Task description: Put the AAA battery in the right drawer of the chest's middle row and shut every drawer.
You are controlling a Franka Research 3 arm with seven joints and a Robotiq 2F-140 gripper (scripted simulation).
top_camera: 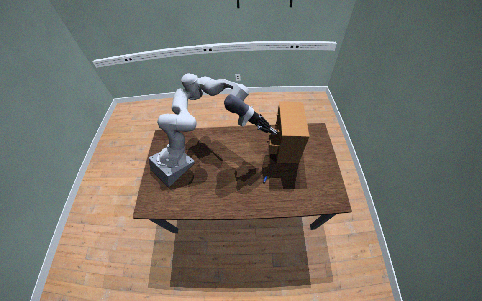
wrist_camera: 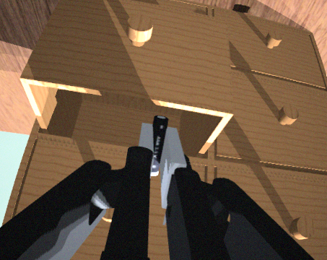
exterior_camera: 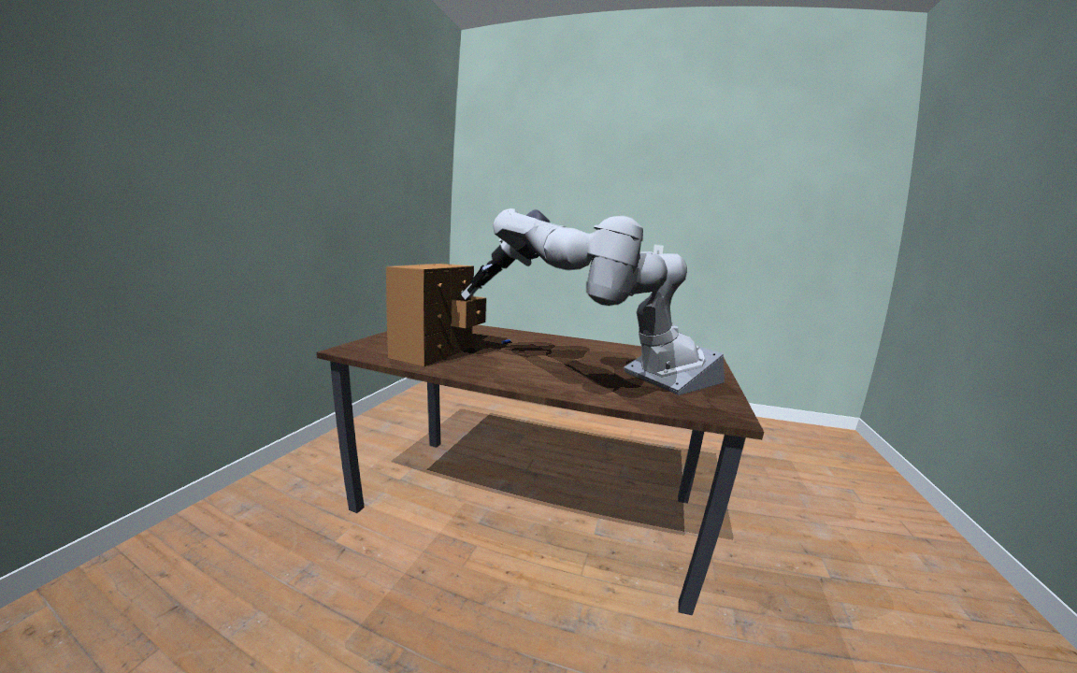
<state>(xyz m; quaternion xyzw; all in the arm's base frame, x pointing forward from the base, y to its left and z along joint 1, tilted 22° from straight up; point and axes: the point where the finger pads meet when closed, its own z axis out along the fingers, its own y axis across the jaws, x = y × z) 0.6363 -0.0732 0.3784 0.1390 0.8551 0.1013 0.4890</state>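
Now: the AAA battery 2 cm ahead of my hand and 2 cm below it. Also, from my hand: small blue cylinder: 7 cm behind, 24 cm to the right, 24 cm below.
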